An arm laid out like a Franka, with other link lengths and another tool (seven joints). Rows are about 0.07 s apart.
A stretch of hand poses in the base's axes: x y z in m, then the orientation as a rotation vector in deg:
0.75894 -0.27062 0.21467 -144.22 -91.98 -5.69
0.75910 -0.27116 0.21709 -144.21 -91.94 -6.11
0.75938 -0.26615 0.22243 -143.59 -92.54 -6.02
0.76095 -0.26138 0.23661 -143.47 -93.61 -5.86
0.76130 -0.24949 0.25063 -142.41 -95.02 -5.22
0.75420 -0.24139 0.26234 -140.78 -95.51 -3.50
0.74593 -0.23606 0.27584 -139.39 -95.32 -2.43
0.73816 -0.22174 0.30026 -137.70 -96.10 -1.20
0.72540 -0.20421 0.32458 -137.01 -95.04 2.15
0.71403 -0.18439 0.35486 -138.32 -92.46 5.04
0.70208 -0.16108 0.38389 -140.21 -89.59 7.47
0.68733 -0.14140 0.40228 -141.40 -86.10 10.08
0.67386 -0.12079 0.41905 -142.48 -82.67 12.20
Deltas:
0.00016 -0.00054 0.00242 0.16 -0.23 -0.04
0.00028 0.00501 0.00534 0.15 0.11 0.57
0.00157 0.00477 0.01418 -0.45 -0.21 0.63
0.00035 0.01189 0.01402 -0.11 0.33 1.21
-0.00710 0.00810 0.01171 0.32 1.49 1.00
-0.00827 0.00533 0.01350 0.67 1.26 0.51
-0.00777 0.01432 0.02442 0.38 1.12 1.17
-0.01276 0.01753 0.02432 -0.36 2.56 -0.07
-0.01137 0.01982 0.03028 -1.01 1.97 -1.72
-0.01195 0.02331 0.02903 -1.21 1.51 -2.13
-0.01475 0.01968 0.01839 -0.62 2.09 -2.26
-0.01347 0.02061 0.01677 -0.45 1.80 -2.24

